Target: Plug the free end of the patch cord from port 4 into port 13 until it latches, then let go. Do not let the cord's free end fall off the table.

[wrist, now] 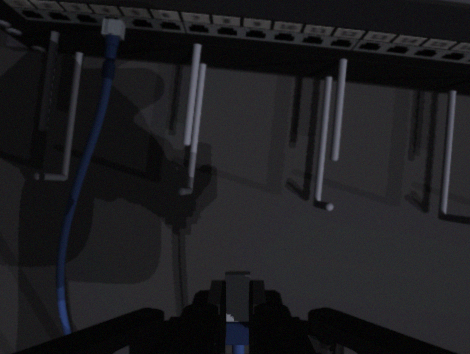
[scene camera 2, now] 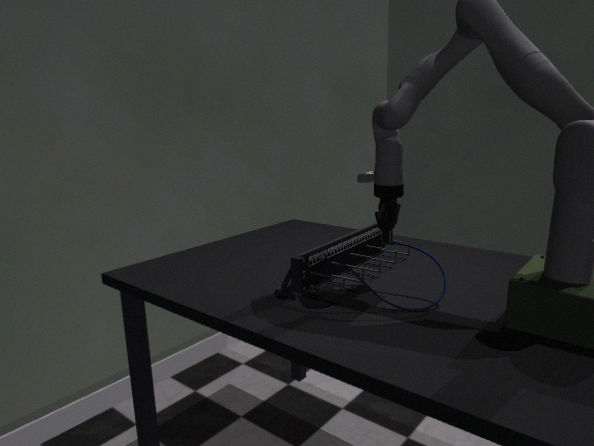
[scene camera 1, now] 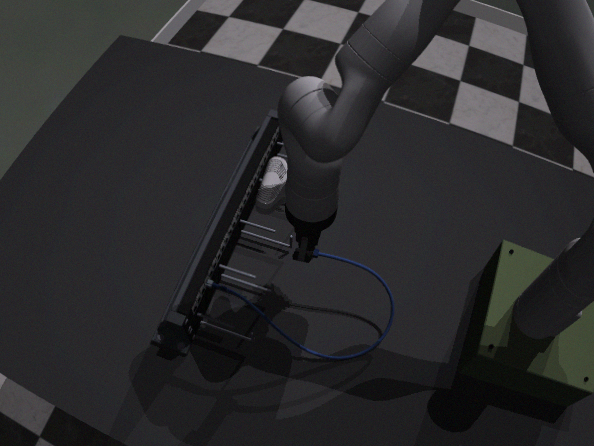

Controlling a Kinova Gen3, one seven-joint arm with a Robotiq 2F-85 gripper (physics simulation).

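Pixels of known places: gripper, fingertip midpoint: (wrist: 238,300) (scene camera 2: 387,243) (scene camera 1: 307,252); arm's base, origin of the base link: (scene camera 2: 566,276) (scene camera 1: 535,314).
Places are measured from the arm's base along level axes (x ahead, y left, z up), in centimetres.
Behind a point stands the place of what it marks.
Note:
The patch panel (scene camera 1: 223,210) @(x 58.8, y -1.1, z -0.4 cm) (scene camera 2: 340,246) @(x 56.3, y 2.9, z -1.4 cm) (wrist: 300,12) @(x 57.1, y 1.1, z -0.5 cm) stands across the table with its row of ports facing the robot. One plug (scene camera 1: 209,283) @(x 55.7, y 12.3, z -2.1 cm) (wrist: 113,30) @(x 55.5, y 11.9, z -2.0 cm) of the blue cord (scene camera 1: 392,300) @(x 25.5, y 3.8, z -3.6 cm) (scene camera 2: 445,280) @(x 25.0, y 4.7, z -4.7 cm) (wrist: 70,220) @(x 43.5, y 14.2, z -4.6 cm) sits in port 4. My gripper (scene camera 1: 303,256) @(x 41.7, y 2.8, z 1.6 cm) (scene camera 2: 387,241) @(x 41.7, y 2.8, z 1.6 cm) (wrist: 238,300) @(x 41.7, y 2.8, z 1.6 cm) is shut on the cord's free plug (wrist: 237,332) @(x 40.4, y 2.6, z 2.4 cm), whose blue rear shows between the fingers; its front is mostly hidden. It is held above the table, in front of the panel and apart from it. Port 13 (wrist: 370,46) @(x 56.7, y -3.8, z -2.9 cm) looks empty and lies right of the fingers in the wrist view.
Thin metal cable guides (scene camera 1: 265,238) @(x 51.6, y -2.7, z -8.6 cm) (scene camera 2: 367,261) @(x 56.8, y -13.3, z -10.3 cm) (wrist: 323,140) @(x 51.4, y -2.8, z -8.6 cm) stick out from the panel towards the robot, below the ports. The cord loops from the gripper round to port 4. The green robot base (scene camera 1: 505,280) @(x 7.0, y -4.6, z 0.2 cm) (scene camera 2: 525,305) @(x 5.7, y 10.6, z -4.5 cm) stands at the right.

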